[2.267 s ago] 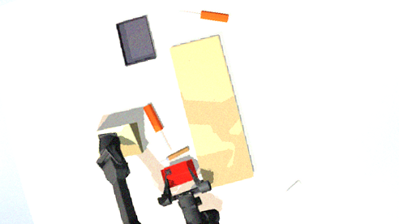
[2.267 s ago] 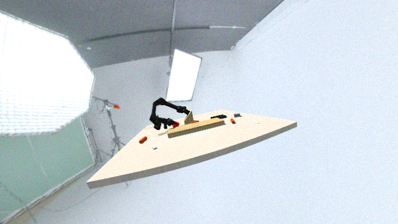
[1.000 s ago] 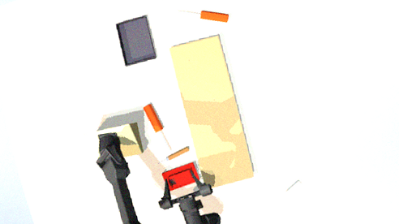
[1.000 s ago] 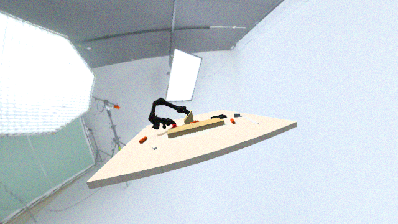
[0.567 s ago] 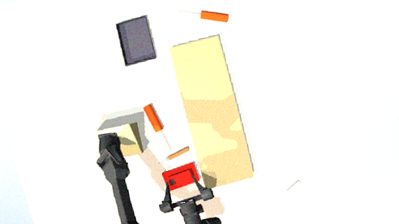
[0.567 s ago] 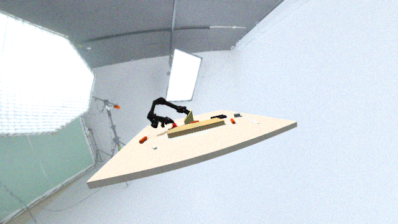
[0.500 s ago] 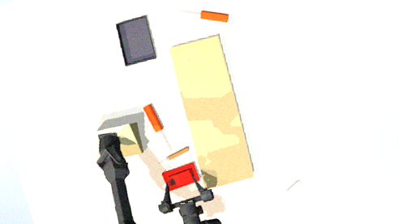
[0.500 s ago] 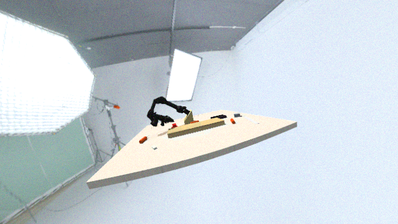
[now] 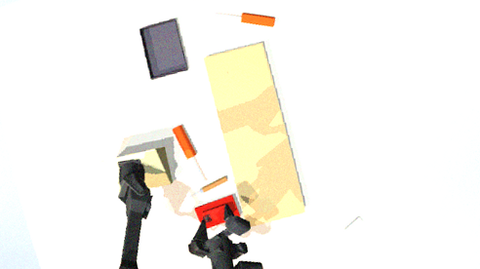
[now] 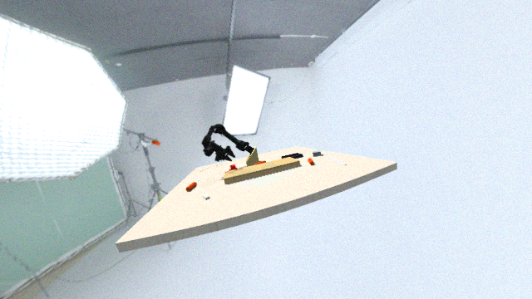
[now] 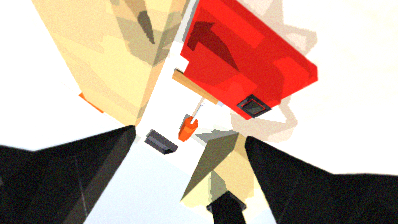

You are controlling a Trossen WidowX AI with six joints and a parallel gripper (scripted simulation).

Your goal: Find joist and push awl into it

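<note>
Right now the red stud finder is 60 mm below my gripper tip, 20 mm to the right of it and 10 mm behind it. The rest, counted from my gripper tip: dark grey tray: 500 mm to the left, 90 mm below, 90 mm behind; then pale grey block: 690 mm to the left, 90 mm below, 10 mm ahead; then awl: 100 mm below, 60 mm to the left, 30 mm behind.
</note>
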